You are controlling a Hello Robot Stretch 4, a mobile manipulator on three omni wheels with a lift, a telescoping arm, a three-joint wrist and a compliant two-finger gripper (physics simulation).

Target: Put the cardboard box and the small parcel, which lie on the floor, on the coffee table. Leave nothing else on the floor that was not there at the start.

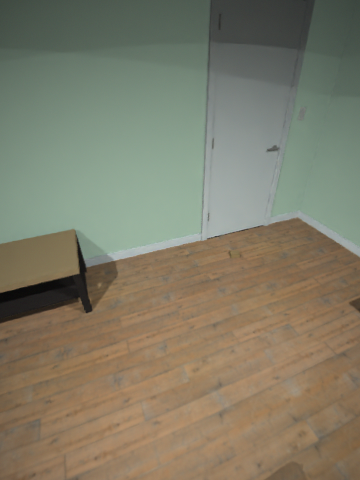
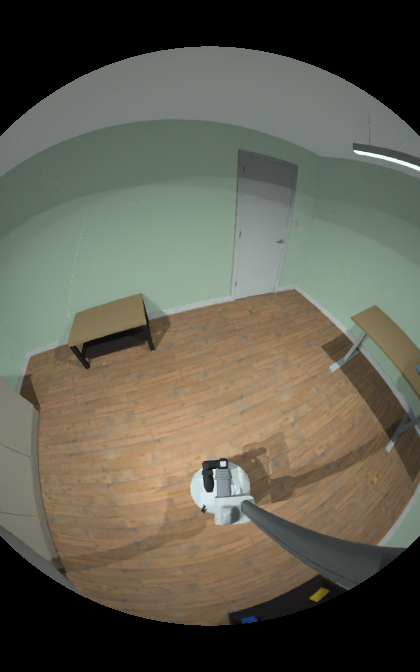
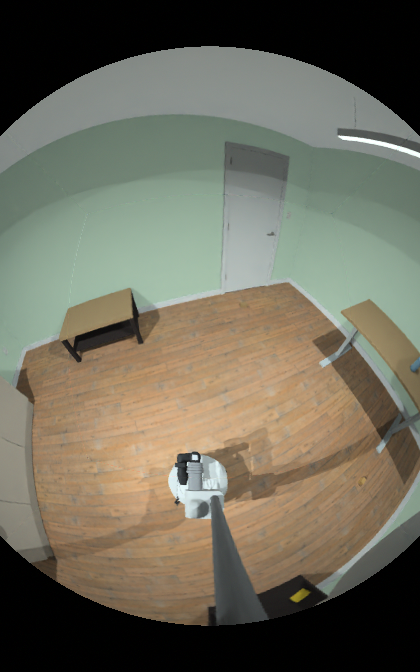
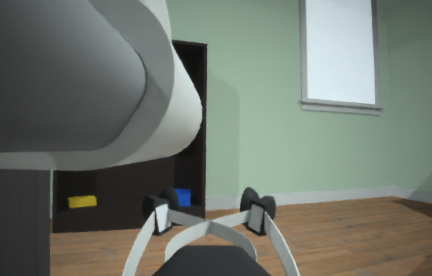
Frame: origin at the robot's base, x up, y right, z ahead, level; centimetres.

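Where they show: gripper, fingertip midpoint: (image 4: 209, 202).
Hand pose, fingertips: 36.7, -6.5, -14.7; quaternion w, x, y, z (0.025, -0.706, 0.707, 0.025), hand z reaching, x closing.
Observation:
Things, the pixels of their top centre, and the offset from my fingertips, as dx, dy, dz. Level surfaces: height alone.
- coffee table, its level: dx +5.6
- yellow item, middle of its top: (image 4: 82, 197) -24.9, +81.7, -118.8
- blue item, middle of its top: (image 4: 181, 191) -21.9, +25.4, -132.3
The coffee table (image 1: 40, 255) (image 2: 107, 320) (image 3: 100, 312), with a tan top and black legs, stands by the green wall at the left. A small yellow-brown item (image 1: 235, 254) (image 2: 251, 312) (image 3: 243, 304) lies on the floor before the door. Another small tan item (image 2: 373, 480) (image 3: 362, 481) lies on the floor at the right, near the desk. Both are too small to tell which is the cardboard box and which the parcel. My gripper (image 4: 209, 202) is open, with nothing between its fingertips, above the floor and far from both items.
A desk (image 2: 385, 335) (image 3: 380, 330) with a blue bottle (image 3: 415, 366) stands along the right wall. A pale cabinet (image 2: 15, 450) (image 3: 15, 450) is at the left. A dark shelf unit (image 4: 205, 125) holds a yellow item (image 4: 82, 201) and a blue item (image 4: 183, 197). The white door (image 1: 245, 150) is shut.

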